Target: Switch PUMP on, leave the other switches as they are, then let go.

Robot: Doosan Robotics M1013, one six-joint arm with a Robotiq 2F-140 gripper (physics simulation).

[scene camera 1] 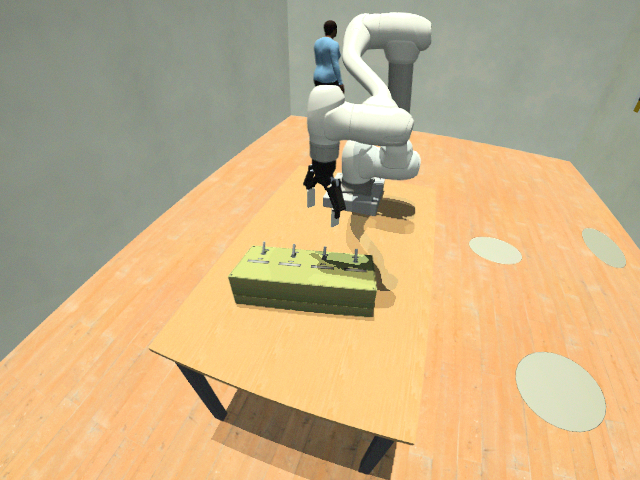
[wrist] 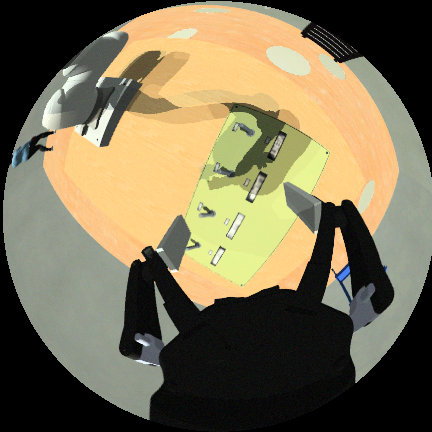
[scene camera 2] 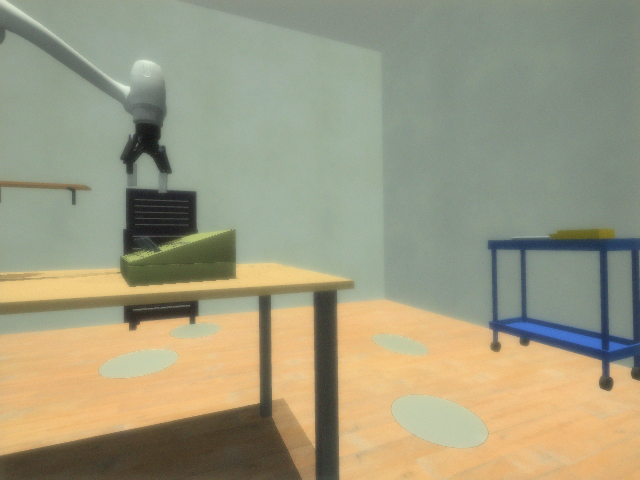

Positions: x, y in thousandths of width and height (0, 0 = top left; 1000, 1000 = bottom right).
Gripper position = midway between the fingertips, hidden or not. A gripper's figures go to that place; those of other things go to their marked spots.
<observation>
My gripper (scene camera 1: 504, 449) is 104 cm from the lens. A yellow-green switch box (scene camera 1: 526, 593) is 100 cm from the lens.
</observation>
